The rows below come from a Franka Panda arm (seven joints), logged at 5 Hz.
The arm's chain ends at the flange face. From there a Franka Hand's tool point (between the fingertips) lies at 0.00 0.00 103.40 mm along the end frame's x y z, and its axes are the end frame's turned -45 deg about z.
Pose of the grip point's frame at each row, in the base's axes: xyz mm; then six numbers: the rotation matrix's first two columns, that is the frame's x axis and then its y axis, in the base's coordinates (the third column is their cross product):
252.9, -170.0, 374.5, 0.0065, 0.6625, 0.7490, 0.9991, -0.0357, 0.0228
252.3, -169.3, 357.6, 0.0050, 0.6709, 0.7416, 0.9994, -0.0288, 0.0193
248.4, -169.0, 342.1, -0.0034, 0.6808, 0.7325, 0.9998, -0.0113, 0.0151
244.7, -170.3, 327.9, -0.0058, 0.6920, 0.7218, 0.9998, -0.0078, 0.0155
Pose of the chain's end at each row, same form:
248.6, -247.4, 443.0, 0.7111, 0.4432, 0.5457, 0.7019, -0.4937, -0.5135
248.8, -245.9, 426.9, 0.7102, 0.4540, 0.5380, 0.7031, -0.4948, -0.5107
246.5, -244.7, 412.5, 0.7046, 0.4734, 0.5286, 0.7094, -0.4894, -0.5073
243.0, -244.9, 399.4, 0.7029, 0.4838, 0.5213, 0.7111, -0.4948, -0.4994

